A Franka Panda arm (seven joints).
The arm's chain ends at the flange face. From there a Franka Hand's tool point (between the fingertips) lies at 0.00 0.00 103.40 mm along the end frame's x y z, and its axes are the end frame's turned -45 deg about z.
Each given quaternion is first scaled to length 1.
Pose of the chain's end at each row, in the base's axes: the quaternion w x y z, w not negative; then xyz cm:
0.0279 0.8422 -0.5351 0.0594 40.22 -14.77 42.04
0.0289 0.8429 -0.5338 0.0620 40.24 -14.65 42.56
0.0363 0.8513 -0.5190 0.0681 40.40 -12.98 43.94
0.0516 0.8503 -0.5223 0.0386 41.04 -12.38 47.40
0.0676 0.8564 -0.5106 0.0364 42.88 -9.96 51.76
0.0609 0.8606 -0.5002 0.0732 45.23 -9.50 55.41
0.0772 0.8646 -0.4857 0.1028 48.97 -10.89 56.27
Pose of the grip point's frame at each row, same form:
0.0485 0.9829 -0.1721 0.0442 40.95 -15.91 31.79
0.0504 0.9830 -0.1706 0.0462 41.00 -15.84 32.32
0.0596 0.9851 -0.1537 0.0490 41.21 -14.35 33.72
0.0624 0.9855 -0.1571 0.0159 41.16 -13.70 37.15
0.0764 0.9866 -0.1440 0.0078 42.81 -11.54 41.54
0.0843 0.9866 -0.1328 0.0443 45.90 -11.34 45.26
0.1107 0.9847 -0.1179 0.0654 50.03 -13.30 46.27

